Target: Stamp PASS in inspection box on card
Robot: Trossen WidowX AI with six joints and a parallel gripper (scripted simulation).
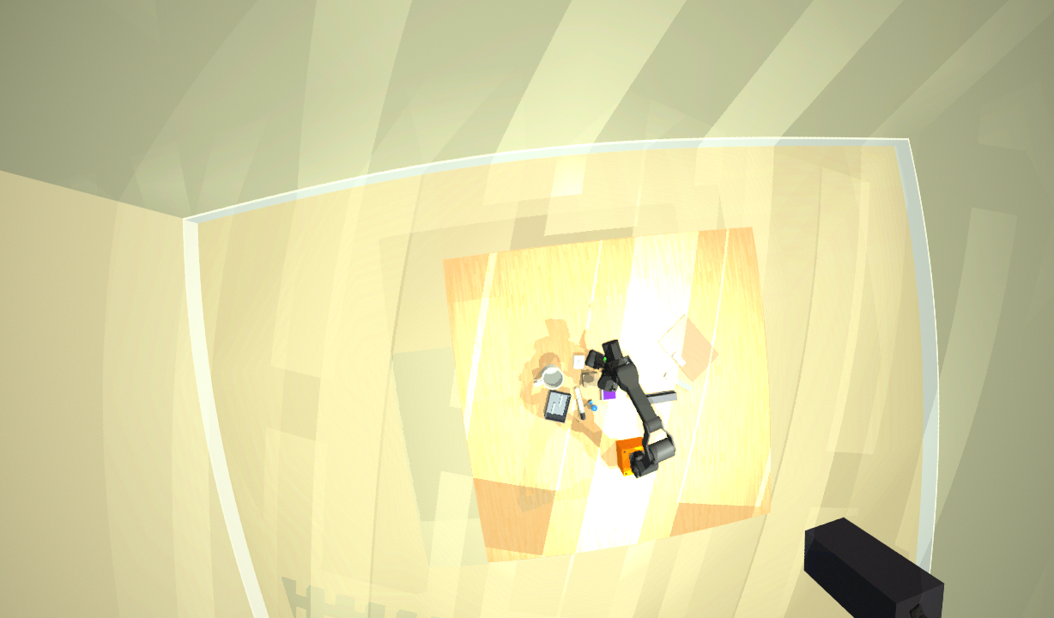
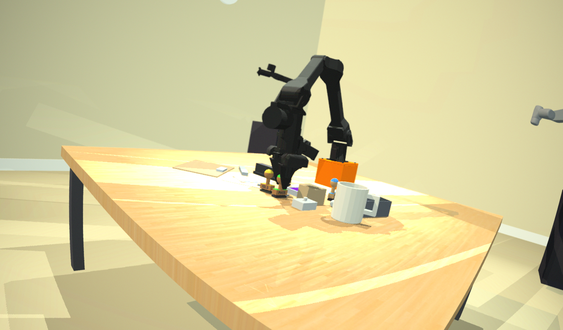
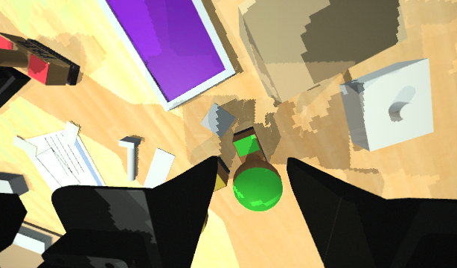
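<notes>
Right now the green-knobbed PASS stamp is 1 cm below my gripper tip. From my gripper tip the other things lie so: beige box: 5 cm behind, 7 cm to the left, 1 cm below; then purple ink pad: 11 cm behind, 2 cm below; then yellow-knobbed stamp: 5 cm to the right, 1 cm below.
</notes>
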